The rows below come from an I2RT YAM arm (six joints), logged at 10 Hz.
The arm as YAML. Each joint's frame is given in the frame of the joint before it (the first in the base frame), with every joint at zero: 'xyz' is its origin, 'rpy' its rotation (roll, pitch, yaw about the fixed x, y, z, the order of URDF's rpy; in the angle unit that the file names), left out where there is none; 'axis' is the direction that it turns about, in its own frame. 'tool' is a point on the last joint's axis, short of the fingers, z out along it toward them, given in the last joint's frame.
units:
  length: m
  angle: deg
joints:
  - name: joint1
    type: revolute
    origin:
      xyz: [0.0, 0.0, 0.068]
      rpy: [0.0, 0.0, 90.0]
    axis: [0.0, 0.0, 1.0]
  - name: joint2
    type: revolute
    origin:
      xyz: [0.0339, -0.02, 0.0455]
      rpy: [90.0, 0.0, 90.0]
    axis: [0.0, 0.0, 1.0]
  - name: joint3
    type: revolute
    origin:
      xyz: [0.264, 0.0, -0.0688]
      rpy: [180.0, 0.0, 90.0]
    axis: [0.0, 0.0, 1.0]
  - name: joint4
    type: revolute
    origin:
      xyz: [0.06, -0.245, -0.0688]
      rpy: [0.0, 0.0, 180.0]
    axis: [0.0, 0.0, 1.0]
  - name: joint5
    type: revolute
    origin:
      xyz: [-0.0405, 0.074, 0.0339]
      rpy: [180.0, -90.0, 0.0]
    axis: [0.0, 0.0, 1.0]
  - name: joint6
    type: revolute
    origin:
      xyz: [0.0, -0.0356, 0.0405]
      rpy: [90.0, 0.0, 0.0]
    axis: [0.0, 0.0, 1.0]
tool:
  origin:
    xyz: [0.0, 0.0, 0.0]
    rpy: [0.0, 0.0, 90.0]
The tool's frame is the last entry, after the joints.
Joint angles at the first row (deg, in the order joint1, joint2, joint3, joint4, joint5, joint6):
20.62, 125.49, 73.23, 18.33, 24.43, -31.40
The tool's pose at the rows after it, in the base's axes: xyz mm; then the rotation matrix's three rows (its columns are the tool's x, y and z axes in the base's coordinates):
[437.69 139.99 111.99], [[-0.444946 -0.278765 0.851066], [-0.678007 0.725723 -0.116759], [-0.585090 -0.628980 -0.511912]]
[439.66 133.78 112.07], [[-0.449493 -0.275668 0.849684], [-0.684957 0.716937 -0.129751], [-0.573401 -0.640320 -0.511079]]
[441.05 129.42 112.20], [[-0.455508 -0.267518 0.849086], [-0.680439 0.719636 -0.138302], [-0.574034 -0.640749 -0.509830]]
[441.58 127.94 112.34], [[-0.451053 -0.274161 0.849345], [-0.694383 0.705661 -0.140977], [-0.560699 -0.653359 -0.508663]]
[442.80 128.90 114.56], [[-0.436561 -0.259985 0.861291], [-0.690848 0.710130 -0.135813], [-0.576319 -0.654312 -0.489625]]
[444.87 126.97 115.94], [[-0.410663 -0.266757 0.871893], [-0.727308 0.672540 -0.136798], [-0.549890 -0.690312 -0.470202]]
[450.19 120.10 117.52], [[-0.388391 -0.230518 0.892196], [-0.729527 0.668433 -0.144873], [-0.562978 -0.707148 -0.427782]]
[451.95 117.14 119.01], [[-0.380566 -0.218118 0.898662], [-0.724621 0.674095 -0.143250], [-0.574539 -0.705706 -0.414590]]
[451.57 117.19 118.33], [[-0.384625 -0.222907 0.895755], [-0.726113 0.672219 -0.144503], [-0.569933 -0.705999 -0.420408]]
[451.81 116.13 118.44], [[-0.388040 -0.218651 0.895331], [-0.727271 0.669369 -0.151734], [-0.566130 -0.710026 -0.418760]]
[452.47 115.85 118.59], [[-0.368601 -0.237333 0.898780], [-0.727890 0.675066 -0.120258], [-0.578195 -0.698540 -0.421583]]
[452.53 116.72 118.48], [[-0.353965 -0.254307 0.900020], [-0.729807 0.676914 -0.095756], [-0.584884 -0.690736 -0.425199]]
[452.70 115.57 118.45], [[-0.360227 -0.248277 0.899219], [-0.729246 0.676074 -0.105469], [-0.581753 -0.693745 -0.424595]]
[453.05 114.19 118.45], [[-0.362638 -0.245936 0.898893], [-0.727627 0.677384 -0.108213], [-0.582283 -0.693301 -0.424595]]
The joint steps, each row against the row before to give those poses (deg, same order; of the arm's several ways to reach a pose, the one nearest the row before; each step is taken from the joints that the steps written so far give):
-1.13, 0.00, 0.00, 0.08, -1.23, -0.87
-0.81, 0.00, 0.00, 0.05, 0.07, -1.07
-0.57, 0.00, 0.00, 0.09, 0.02, -0.02
-0.20, 0.00, 0.00, 0.08, 0.00, -1.27
0.07, 0.00, 0.00, 1.42, -0.02, -0.02
-0.31, 0.13, -0.02, 1.58, 0.00, -3.57
-1.00, 0.55, 0.00, 3.58, -0.03, -1.53
-0.44, 0.02, 0.00, 1.03, -0.37, -0.02
0.02, 0.00, 0.00, -0.42, 0.05, -0.02
-0.11, 0.00, 0.00, 0.05, 0.32, -0.22
-0.20, 0.00, 0.00, 0.22, -1.98, 0.04
0.00, 0.00, 0.00, 0.02, -1.43, -0.02
-0.10, 0.00, 0.00, -0.04, 0.46, -0.04
-0.18, 0.00, 0.00, 0.00, 0.00, 0.04

